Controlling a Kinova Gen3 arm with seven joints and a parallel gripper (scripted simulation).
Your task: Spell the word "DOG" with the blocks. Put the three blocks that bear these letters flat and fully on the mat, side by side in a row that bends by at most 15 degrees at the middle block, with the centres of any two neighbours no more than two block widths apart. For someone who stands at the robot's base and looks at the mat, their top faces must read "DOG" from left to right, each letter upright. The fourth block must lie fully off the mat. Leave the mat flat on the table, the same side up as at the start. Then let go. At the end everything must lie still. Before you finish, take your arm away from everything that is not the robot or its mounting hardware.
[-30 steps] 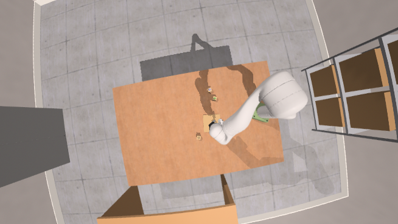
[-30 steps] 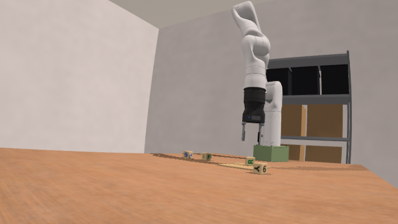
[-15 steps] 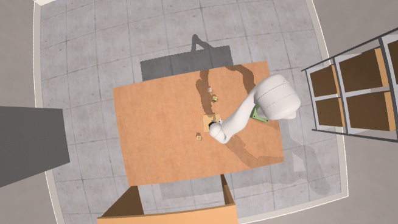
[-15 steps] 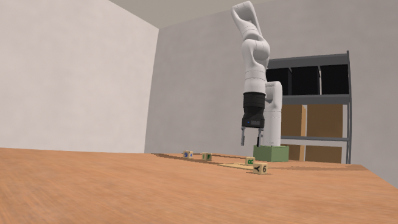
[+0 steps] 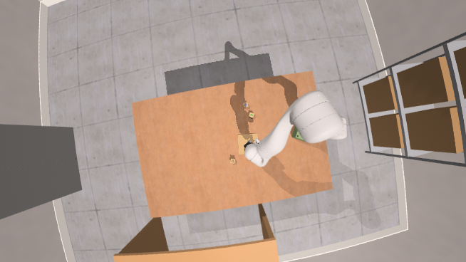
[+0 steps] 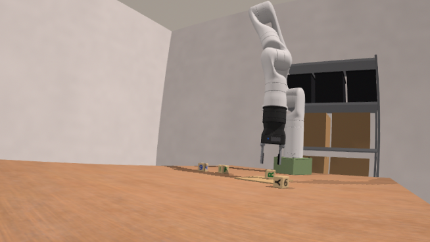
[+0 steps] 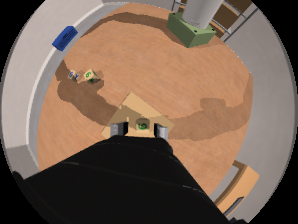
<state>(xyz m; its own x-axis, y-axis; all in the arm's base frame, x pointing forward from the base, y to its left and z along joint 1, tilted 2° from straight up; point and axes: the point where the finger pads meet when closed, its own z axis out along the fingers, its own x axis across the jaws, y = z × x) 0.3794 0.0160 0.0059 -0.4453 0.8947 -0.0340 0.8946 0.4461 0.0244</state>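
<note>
Now: the wooden block 5 cm below my hand. From my hand the other things lie so: green-lettered block (20 cm to the right, 5 cm below, 4 cm behind); tan mat (7 cm below, 2 cm ahead, 1 cm to the right); blue-lettered block (27 cm to the right, 5 cm below, 2 cm behind).
</note>
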